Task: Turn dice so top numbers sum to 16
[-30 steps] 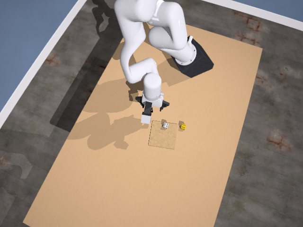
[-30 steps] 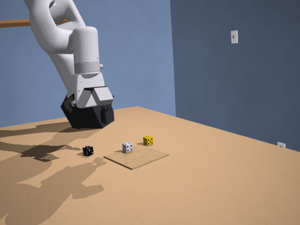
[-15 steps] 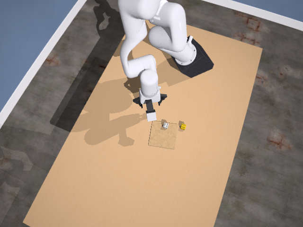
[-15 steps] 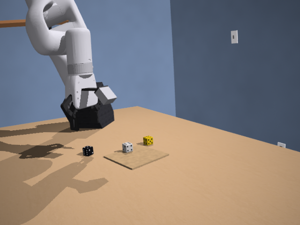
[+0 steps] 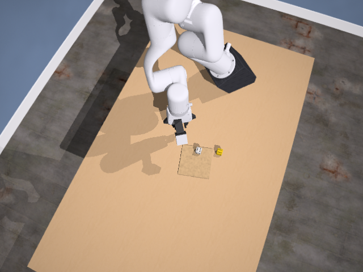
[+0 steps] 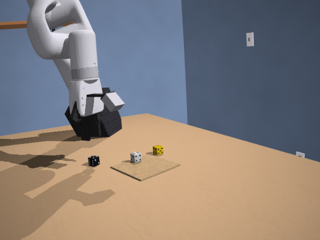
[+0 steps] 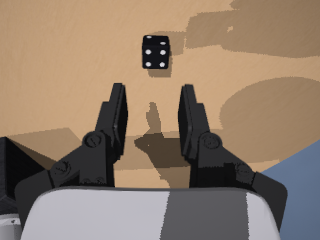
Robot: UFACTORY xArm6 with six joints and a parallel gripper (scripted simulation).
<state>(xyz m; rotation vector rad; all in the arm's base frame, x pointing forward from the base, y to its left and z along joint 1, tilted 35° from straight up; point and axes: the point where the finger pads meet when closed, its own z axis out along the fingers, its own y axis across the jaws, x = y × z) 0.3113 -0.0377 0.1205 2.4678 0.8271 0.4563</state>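
The black die is 9 cm below my hand. From my hand the other things lie so: tan mat: 12 cm to the left, 11 cm ahead, 10 cm below; then yellow die: 20 cm to the left, 9 cm below, 3 cm ahead; then white die: 11 cm to the left, 8 cm below, 6 cm ahead.
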